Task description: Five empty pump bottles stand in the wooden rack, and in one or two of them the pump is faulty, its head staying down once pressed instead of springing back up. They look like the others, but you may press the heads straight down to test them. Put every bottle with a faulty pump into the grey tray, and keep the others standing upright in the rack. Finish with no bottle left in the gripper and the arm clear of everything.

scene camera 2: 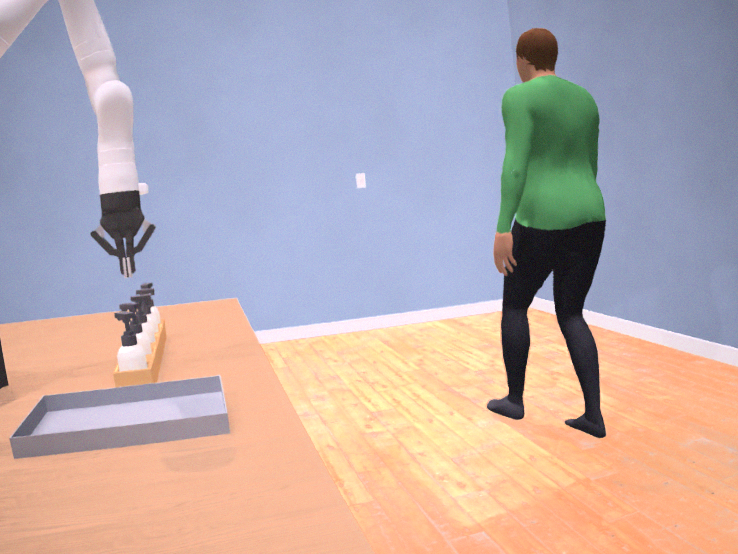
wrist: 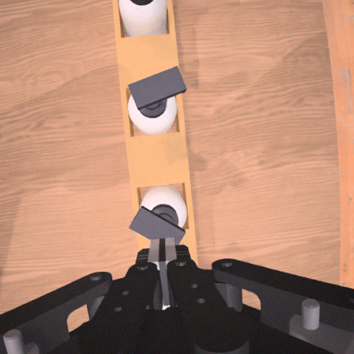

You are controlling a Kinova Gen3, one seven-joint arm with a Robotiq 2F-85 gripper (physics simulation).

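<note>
The wooden rack holds a row of white bottles with dark pump heads, upright. In the scene view the nearest bottle has its head raised; those behind overlap, so their head heights are hard to compare. In the wrist view one bottle with an angled head is close to the fingertips, another bottle is beyond it, and a third bottle is cut off at the top. My gripper is shut and empty, above the heads. The grey tray holds no bottle.
The rack and tray stand on a wooden table, the tray close in front of the rack's near end. The table's right edge runs beside both. A person in green stands on the floor at the right. A dark object shows at the left edge.
</note>
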